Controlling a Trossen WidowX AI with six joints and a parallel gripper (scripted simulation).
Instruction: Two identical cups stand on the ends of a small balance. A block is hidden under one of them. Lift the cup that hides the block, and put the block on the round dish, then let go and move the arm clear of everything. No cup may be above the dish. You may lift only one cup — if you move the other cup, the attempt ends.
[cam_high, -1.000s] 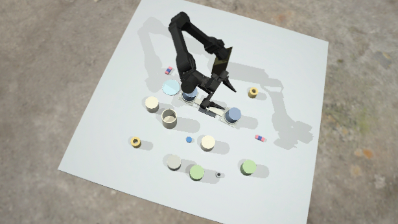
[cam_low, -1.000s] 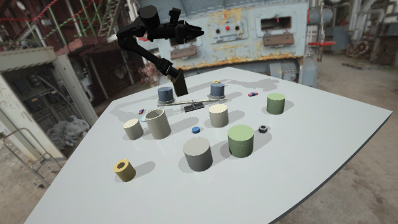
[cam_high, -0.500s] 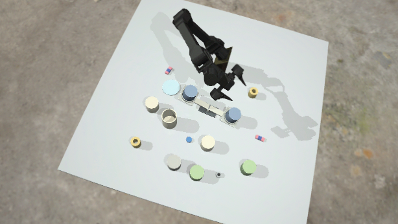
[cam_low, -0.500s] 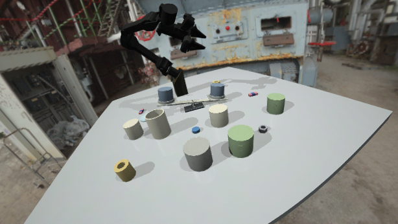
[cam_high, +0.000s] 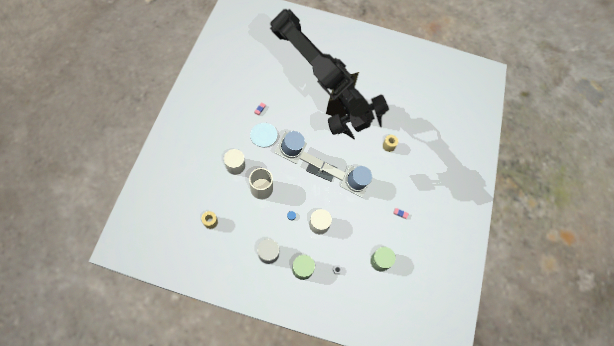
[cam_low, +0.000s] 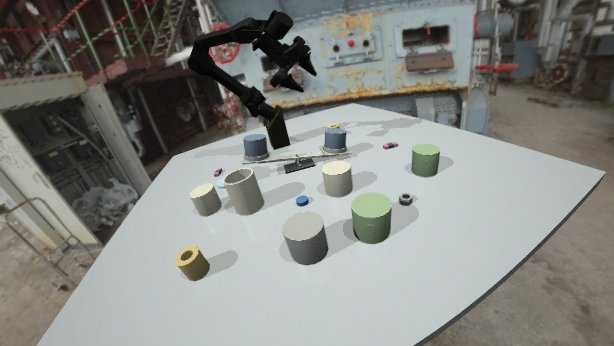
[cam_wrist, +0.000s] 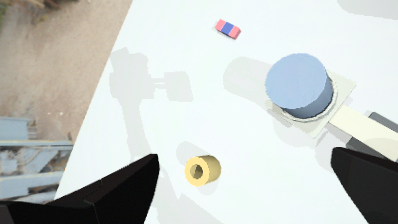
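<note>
Now: the mint-green block 21 cm below my gripper tip, 7 cm ahead of it and 3 cm to the left of it. Round my gripper tip: beige cup: 28 cm to the right, 21 cm below, 21 cm ahead; small balance: 23 cm below, 11 cm to the right, 7 cm ahead; blue disc: 27 cm ahead, 24 cm below, 15 cm to the right.
</note>
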